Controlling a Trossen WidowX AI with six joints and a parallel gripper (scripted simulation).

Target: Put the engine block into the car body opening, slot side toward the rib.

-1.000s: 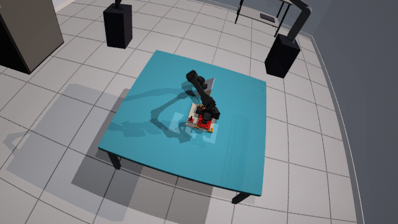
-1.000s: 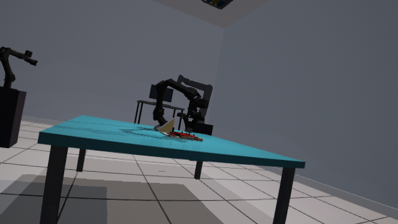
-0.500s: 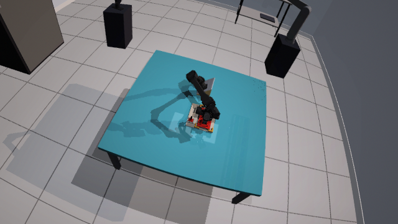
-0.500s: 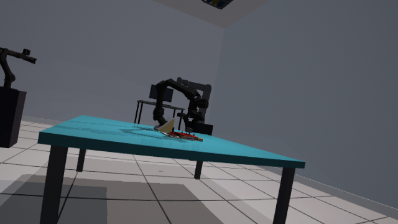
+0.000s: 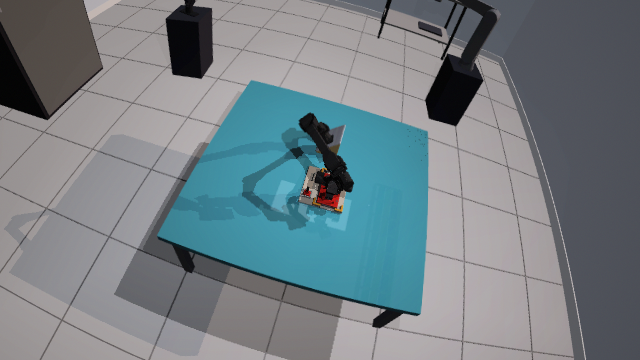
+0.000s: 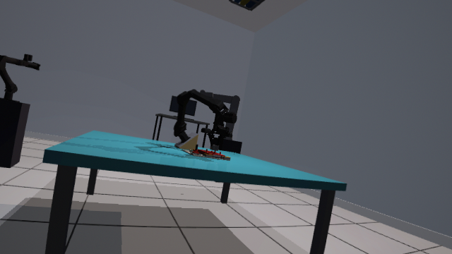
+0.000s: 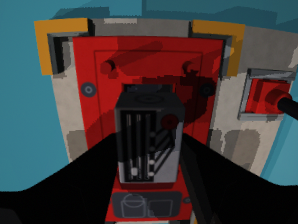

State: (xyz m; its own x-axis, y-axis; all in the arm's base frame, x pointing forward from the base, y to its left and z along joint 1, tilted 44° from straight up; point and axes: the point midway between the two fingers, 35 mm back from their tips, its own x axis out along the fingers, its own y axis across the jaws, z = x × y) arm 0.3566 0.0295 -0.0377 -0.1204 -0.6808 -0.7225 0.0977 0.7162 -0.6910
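The engine block lies 1 cm below my gripper tip.
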